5 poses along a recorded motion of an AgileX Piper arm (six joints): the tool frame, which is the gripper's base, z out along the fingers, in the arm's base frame.
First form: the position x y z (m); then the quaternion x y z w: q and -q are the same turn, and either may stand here.
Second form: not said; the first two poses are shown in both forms.
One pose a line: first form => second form
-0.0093 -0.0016 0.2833 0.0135 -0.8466 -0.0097 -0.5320 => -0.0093 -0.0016 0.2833 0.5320 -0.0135 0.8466 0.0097
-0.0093 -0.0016 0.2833 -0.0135 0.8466 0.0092 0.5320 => -0.0093 -0.0016 0.2833 0.5320 -0.0135 0.8466 0.0092
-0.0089 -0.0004 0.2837 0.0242 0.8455 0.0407 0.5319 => -0.0089 -0.0004 0.2837 0.5319 0.0242 0.8455 0.0407
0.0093 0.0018 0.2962 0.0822 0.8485 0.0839 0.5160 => 0.0093 0.0018 0.2962 0.5160 0.0822 0.8485 0.0839
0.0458 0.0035 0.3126 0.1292 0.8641 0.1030 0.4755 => 0.0458 0.0035 0.3126 0.4755 0.1292 0.8641 0.1030
